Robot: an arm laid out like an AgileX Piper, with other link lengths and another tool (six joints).
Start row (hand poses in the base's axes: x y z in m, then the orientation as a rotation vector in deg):
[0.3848, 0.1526, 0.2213, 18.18, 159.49, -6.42]
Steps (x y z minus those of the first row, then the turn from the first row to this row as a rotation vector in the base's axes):
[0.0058, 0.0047, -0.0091, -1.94, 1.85, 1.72]
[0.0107, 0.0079, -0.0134, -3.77, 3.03, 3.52]
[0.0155, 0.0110, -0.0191, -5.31, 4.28, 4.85]
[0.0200, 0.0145, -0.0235, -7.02, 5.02, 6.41]
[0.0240, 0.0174, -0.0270, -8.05, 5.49, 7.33]
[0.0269, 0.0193, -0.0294, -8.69, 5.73, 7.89]
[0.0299, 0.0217, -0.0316, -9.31, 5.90, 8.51]
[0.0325, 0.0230, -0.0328, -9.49, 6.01, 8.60]
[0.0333, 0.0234, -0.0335, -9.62, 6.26, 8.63]
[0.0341, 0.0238, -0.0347, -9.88, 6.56, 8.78]
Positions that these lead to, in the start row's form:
[0.3906, 0.1573, 0.2122, 15.33, 161.22, -9.07]
[0.3955, 0.1605, 0.2079, 12.33, 162.24, -11.43]
[0.4003, 0.1636, 0.2022, 10.05, 163.28, -13.53]
[0.4048, 0.1671, 0.1978, 7.38, 163.74, -15.71]
[0.4088, 0.1700, 0.1943, 5.79, 164.00, -17.04]
[0.4117, 0.1719, 0.1919, 4.81, 164.11, -17.86]
[0.4147, 0.1743, 0.1897, 3.76, 164.14, -18.61]
[0.4173, 0.1756, 0.1885, 3.58, 164.20, -18.87]
[0.4181, 0.1760, 0.1878, 3.50, 164.41, -19.11]
[0.4189, 0.1764, 0.1866, 3.20, 164.64, -19.51]

